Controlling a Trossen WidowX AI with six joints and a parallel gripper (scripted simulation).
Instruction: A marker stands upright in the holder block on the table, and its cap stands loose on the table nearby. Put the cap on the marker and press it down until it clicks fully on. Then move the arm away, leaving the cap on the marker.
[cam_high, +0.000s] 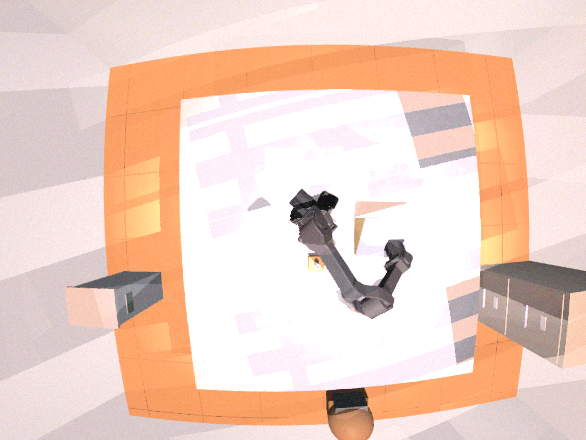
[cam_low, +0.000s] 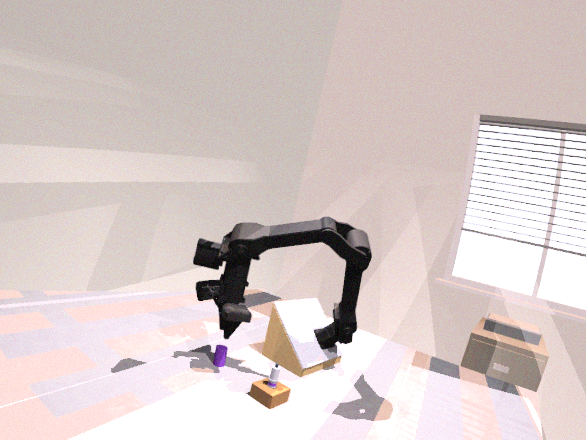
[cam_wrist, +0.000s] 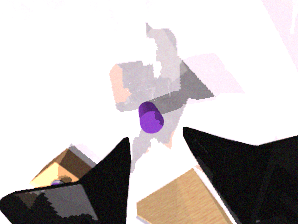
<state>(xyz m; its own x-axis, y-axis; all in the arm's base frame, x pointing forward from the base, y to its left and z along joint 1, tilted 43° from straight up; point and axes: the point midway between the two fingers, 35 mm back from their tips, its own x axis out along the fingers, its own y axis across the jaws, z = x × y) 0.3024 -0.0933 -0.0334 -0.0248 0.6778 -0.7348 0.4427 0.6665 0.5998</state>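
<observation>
Now: the purple cap 60 mm below my gripper tip.
</observation>
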